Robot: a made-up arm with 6 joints.
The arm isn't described. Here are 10 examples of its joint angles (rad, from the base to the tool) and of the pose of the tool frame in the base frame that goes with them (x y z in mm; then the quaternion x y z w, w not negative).
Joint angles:
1: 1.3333 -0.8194 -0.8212 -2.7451 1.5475 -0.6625
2: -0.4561 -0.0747 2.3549 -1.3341 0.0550 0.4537
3: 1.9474 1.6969 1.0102 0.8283 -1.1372 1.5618
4: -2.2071 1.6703 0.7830 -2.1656 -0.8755 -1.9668
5: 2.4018 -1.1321 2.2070 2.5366 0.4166 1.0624
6: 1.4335 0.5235 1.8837 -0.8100 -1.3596 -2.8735
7: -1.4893 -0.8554 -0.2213 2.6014 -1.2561 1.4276
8: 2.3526 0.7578 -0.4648 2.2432 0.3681 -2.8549
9: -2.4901 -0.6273 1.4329 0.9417 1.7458 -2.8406
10: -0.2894 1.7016 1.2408 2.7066 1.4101 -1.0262
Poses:
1: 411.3 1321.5 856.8 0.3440 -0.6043 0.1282 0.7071
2: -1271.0 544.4 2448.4 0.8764 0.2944 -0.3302 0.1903
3: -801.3 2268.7 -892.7 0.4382 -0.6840 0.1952 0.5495
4: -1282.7 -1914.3 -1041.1 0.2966 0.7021 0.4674 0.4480
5: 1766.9 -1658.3 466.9 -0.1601 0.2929 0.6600 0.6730
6: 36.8 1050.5 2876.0 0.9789 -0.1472 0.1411 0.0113
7: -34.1 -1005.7 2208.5 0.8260 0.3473 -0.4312 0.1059
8: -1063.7 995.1 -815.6 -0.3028 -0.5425 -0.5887 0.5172
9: 1092.6 617.4 2562.0 0.0309 0.3727 0.8581 0.3518
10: 2473.0 -639.0 -579.4 -0.1489 -0.3509 -0.7807 0.4952
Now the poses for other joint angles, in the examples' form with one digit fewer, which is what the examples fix.
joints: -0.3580 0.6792 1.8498 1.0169 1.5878 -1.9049
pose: 1223 -282 2767 0.506 0.022 -0.728 0.462
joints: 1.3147 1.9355 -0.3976 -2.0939 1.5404 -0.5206
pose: 120 -323 -1085 -0.297 0.120 0.745 0.585
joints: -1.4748 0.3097 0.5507 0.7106 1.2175 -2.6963
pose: 332 -2204 1859 -0.335 -0.598 0.714 0.142
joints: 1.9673 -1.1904 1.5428 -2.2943 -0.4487 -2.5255
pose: 861 -2186 1426 -0.421 -0.627 0.246 0.607
